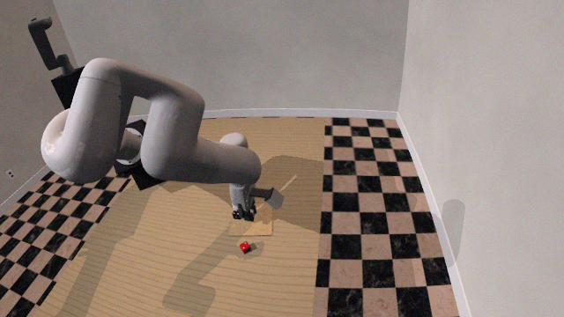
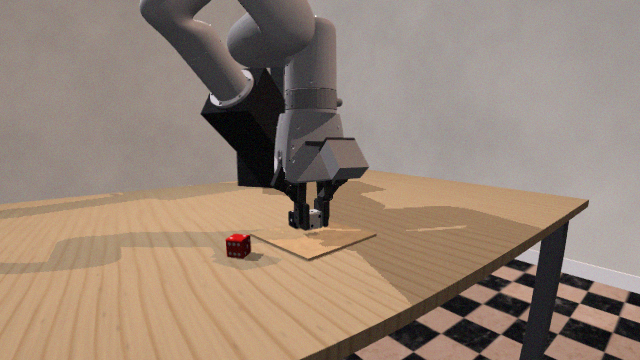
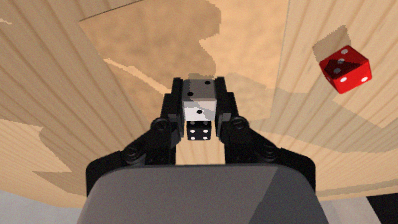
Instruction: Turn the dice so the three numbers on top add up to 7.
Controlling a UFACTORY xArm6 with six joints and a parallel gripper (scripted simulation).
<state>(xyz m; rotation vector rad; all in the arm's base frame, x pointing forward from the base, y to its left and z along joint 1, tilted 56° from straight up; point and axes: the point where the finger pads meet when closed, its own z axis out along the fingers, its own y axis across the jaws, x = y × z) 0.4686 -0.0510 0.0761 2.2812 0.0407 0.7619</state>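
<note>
Now: hand 30 mm above the tan mat. The rest, counted from my hand: white die (10 mm below); then red die (120 mm to the right, 20 mm below, 10 mm behind); then black die (50 mm behind, 20 mm below, 10 mm to the left).
</note>
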